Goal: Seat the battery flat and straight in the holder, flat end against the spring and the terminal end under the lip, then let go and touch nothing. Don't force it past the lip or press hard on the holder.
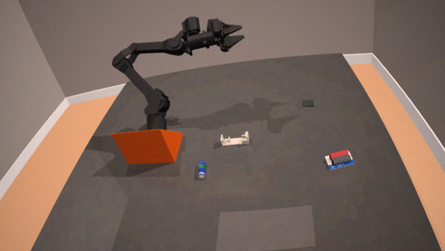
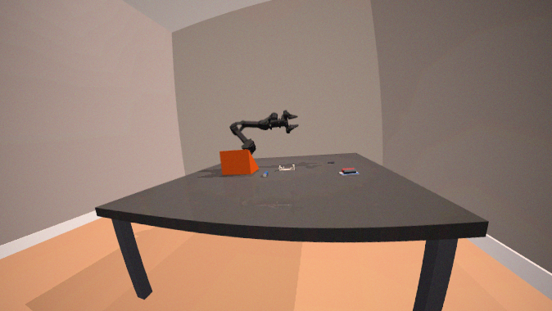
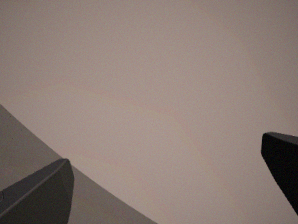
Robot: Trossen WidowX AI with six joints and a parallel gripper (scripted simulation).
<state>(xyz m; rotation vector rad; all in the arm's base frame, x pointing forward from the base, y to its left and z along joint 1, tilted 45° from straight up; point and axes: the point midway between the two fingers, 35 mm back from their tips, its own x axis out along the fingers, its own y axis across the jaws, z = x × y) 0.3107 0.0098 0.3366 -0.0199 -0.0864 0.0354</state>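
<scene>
Right now the battery is 180 mm behind my gripper tip, 370 mm to the right of it and 310 mm below it.
</scene>
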